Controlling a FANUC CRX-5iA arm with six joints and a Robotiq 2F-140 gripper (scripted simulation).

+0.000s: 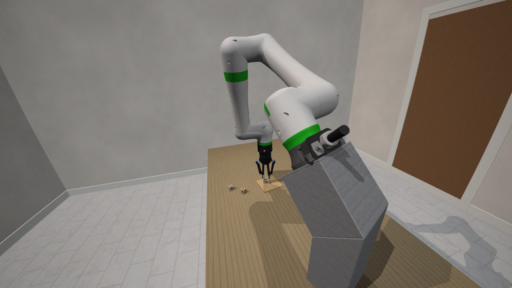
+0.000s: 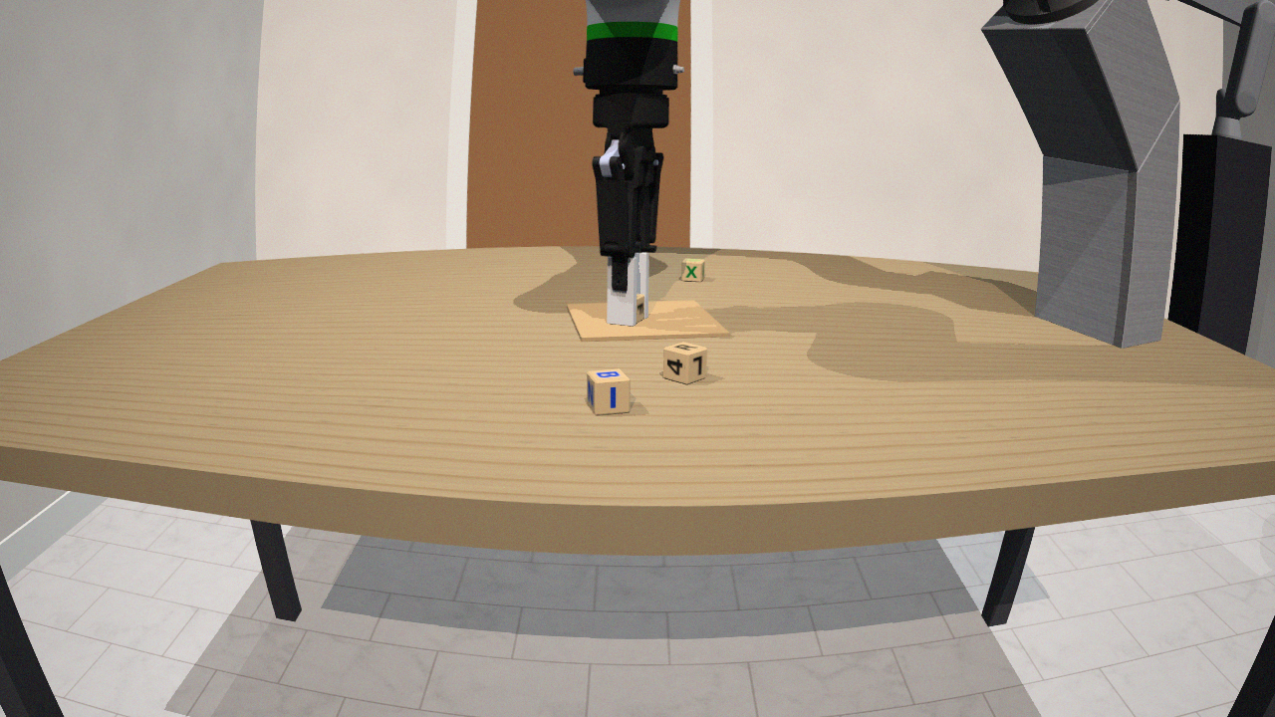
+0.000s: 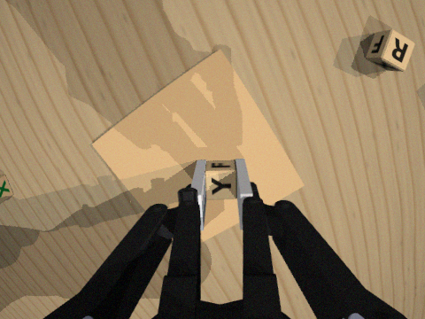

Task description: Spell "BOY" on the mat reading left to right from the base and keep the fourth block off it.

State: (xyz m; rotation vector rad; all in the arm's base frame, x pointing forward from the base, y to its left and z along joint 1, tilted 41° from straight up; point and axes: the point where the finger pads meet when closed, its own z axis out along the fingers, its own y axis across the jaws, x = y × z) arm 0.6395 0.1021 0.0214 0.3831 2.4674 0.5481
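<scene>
Now: the tan mat 1 cm behind my hand, 2 cm to the right of it and 4 cm below it. The rest, counted from my hand: block: 3 cm behind, 24 cm to the left, 2 cm below.
</scene>
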